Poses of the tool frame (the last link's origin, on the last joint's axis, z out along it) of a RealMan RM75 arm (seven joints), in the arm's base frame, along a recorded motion.
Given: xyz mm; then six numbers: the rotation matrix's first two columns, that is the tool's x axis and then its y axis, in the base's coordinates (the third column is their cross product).
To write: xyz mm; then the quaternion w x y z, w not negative. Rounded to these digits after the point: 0 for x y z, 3 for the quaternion.
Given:
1: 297 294 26 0.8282 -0.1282 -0.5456 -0.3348 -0.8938 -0.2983
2: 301 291 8 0.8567 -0.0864 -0.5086 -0.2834 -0.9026 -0.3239
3: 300 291 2 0.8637 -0.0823 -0.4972 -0.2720 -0.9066 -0.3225
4: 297 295 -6 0.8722 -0.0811 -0.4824 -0.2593 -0.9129 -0.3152
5: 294 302 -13 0.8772 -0.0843 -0.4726 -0.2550 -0.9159 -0.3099
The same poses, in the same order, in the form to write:
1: 297 294 26 0.194 -0.936 0.124 0.266
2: 301 291 8 0.198 -0.943 0.098 0.249
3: 300 291 2 0.195 -0.945 0.094 0.244
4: 297 295 -6 0.188 -0.949 0.090 0.236
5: 294 302 -13 0.185 -0.951 0.089 0.231
